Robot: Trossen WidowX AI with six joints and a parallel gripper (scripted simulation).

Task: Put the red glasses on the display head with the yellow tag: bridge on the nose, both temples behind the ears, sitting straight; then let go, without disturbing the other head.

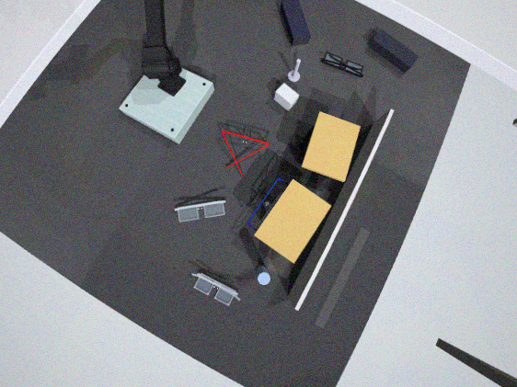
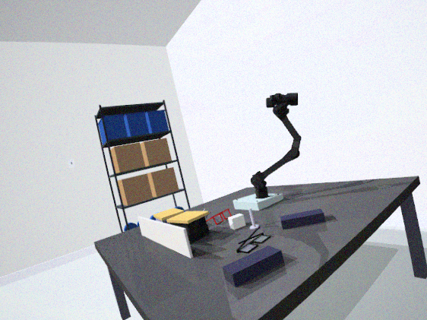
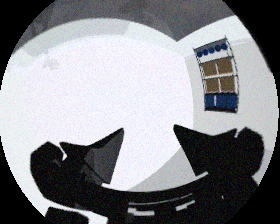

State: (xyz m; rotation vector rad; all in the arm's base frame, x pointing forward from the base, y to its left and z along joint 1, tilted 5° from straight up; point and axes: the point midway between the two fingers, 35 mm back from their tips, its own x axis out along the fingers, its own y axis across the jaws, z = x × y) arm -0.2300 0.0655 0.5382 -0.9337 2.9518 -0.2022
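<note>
Now: gripper tip 610 mm short of the white cube, 100 mm to the right of it and 530 mm above it. From my gripper tip the other things lie so: white board: 910 mm ahead, 90 mm to the right, 500 mm below; then pale blue cylinder: 830 mm ahead, 380 mm to the right, 510 mm below; then white post: 590 mm ahead, 190 mm to the left, 530 mm below.
</note>
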